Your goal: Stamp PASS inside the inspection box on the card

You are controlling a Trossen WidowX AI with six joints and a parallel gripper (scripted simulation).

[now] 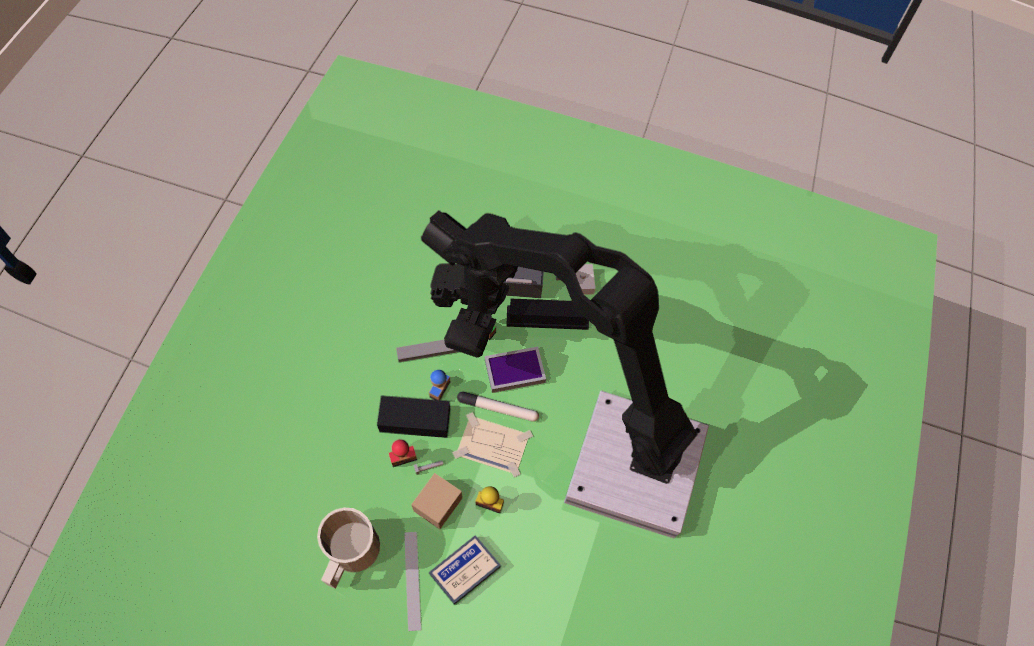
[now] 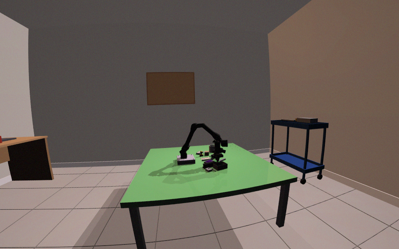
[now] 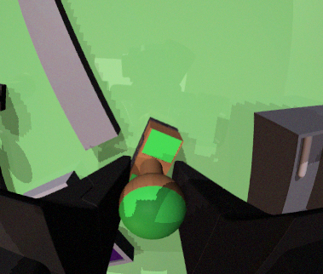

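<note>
My gripper tip is now 8 cm past the purple ink pad, 5 cm to the right of it and 2 cm above it. The rest, counted from my gripper tip: long black block (9 cm behind, 6 cm to the right, 1 cm below); green-knobbed PASS stamp (right at my gripper tip); dark tray (12 cm to the right, 1 cm below, 1 cm behind).
</note>
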